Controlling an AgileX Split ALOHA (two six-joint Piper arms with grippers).
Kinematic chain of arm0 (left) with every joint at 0, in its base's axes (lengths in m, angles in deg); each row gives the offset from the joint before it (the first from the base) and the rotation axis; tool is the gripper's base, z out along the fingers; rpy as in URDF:
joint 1: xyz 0 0 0.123 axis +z
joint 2: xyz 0 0 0 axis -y
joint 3: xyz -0.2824 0 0.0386 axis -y
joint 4: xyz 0.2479 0 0.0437 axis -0.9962 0 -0.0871
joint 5: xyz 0 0 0 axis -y
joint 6: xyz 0.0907 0 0.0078 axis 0.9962 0 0.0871
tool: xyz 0 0 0 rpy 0 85 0
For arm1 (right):
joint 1: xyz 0 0 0.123 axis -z
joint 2: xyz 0 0 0 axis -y
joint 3: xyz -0.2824 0 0.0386 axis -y
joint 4: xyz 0.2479 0 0.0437 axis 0.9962 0 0.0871
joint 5: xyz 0 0 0 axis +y
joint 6: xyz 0.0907 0 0.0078 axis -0.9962 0 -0.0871
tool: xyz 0 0 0 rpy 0 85 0
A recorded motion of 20 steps. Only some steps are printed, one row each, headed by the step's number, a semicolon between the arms.
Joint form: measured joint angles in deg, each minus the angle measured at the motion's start. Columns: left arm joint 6, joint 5, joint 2, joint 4, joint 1, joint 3; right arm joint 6, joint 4, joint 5, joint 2, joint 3, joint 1.
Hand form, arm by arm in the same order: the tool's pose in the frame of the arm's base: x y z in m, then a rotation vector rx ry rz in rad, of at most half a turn. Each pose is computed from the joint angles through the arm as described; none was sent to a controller.
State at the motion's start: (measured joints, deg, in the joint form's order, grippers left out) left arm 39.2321 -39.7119 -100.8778 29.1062 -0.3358 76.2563; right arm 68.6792 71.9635 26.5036 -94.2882 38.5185 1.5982
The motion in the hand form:
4: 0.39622 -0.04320 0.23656 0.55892 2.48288 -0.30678; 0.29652 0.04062 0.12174 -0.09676 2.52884 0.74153
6: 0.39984 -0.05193 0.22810 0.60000 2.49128 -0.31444; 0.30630 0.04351 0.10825 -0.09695 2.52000 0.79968
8: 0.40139 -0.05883 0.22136 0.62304 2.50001 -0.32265; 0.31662 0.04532 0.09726 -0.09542 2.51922 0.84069
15: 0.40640 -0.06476 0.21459 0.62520 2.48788 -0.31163; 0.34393 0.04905 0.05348 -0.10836 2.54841 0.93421
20: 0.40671 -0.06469 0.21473 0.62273 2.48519 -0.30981; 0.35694 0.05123 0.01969 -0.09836 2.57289 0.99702
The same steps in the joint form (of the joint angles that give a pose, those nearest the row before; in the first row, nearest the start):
4: 1.89 -0.53 -4.54 0.00 -1.76 1.95; 15.16 15.45 5.92 -9.33 2.31 0.00
6: 2.52 -0.46 -6.16 -0.07 -3.00 2.51; 19.02 19.23 8.28 -13.70 4.13 0.00
8: 2.65 -0.27 -7.22 -0.07 -3.98 2.64; 20.19 20.47 9.94 -17.44 6.50 0.00
15: 2.70 1.78 -8.56 0.06 -4.91 2.96; 22.06 21.18 13.57 -29.57 14.29 0.00
20: 2.70 2.00 -8.56 0.09 -4.91 2.97; 22.44 21.40 15.72 -37.61 19.43 0.00

